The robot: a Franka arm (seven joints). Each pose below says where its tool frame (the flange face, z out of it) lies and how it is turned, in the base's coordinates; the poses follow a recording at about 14 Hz.
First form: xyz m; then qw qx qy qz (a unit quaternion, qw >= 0).
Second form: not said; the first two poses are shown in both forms.
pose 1, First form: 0.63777 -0.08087 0.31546 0.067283 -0.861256 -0.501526 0.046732
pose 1, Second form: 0.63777 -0.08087 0.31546 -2.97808 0.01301 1.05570
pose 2, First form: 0.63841 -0.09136 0.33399 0.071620 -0.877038 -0.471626 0.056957
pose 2, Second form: 0.63841 -0.09136 0.33399 -2.96117 0.03236 0.98970
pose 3, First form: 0.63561 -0.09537 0.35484 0.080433 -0.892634 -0.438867 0.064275
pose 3, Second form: 0.63561 -0.09537 0.35484 -2.94002 0.04416 0.91836
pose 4, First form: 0.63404 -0.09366 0.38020 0.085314 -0.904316 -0.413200 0.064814
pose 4, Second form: 0.63404 -0.09366 0.38020 -2.93197 0.04674 0.86210
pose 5, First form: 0.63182 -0.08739 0.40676 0.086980 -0.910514 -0.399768 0.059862
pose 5, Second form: 0.63182 -0.08739 0.40676 -2.93368 0.03948 0.83155
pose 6, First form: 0.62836 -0.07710 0.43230 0.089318 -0.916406 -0.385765 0.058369
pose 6, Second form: 0.62836 -0.07710 0.43230 -2.93115 0.03808 0.80090
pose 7, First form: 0.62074 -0.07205 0.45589 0.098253 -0.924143 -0.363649 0.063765
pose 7, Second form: 0.62074 -0.07205 0.45589 -2.91134 0.04641 0.75515
